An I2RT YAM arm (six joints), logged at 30 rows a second.
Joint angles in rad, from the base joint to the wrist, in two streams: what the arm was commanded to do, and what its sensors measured. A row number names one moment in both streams.
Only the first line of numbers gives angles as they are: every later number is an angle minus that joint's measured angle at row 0.
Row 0, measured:
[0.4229 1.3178 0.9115 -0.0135 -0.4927 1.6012]
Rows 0 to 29, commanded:
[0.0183 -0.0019 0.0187 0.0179 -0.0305 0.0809]
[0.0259 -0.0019 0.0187 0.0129 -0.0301 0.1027]
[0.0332 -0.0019 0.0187 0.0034 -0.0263 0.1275]
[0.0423 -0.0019 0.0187 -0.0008 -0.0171 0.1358]
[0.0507 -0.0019 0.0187 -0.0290 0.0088 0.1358]
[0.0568 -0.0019 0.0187 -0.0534 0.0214 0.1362]
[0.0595 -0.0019 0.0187 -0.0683 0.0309 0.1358]
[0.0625 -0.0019 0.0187 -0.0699 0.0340 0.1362]
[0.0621 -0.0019 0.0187 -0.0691 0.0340 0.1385]
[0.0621 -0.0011 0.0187 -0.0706 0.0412 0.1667]
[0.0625 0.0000 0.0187 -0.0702 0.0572 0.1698]
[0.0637 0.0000 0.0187 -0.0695 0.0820 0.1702]
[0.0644 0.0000 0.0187 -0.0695 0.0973 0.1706]
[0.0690 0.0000 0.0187 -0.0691 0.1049 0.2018]
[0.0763 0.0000 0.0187 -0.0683 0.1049 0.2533]
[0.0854 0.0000 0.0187 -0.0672 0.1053 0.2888]
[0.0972 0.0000 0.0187 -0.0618 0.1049 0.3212]
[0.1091 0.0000 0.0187 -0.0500 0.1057 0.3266]
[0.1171 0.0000 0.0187 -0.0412 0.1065 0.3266]
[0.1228 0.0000 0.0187 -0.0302 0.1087 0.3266]
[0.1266 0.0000 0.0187 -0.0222 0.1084 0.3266]
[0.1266 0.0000 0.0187 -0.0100 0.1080 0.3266]
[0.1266 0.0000 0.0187 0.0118 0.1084 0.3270]
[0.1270 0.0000 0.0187 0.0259 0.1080 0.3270]
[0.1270 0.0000 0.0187 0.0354 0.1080 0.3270]
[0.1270 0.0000 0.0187 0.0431 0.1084 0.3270]
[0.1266 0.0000 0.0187 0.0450 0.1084 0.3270]
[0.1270 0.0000 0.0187 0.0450 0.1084 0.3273]
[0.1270 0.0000 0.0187 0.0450 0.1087 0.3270]
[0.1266 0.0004 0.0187 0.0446 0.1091 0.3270]
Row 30, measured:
[0.1205 0.0019 0.0008 0.0240 0.1248 0.3296]
